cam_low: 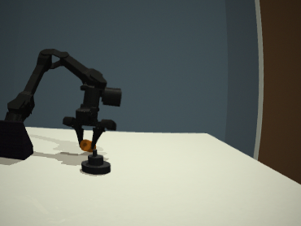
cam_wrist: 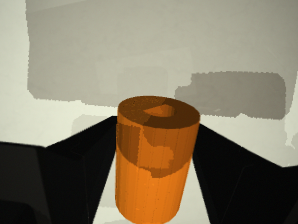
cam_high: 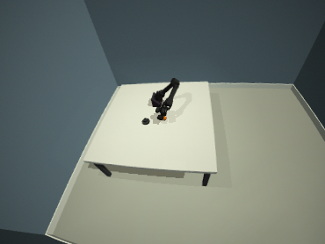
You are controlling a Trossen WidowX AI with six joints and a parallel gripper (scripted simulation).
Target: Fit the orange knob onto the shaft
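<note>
The orange knob lies 20 mm to the left of my gripper tip, 10 mm ahead of it and 10 mm above it. Also, from my gripper tip: dark round pedestal 180 mm to the right, 20 mm ahead, 10 mm above.
</note>
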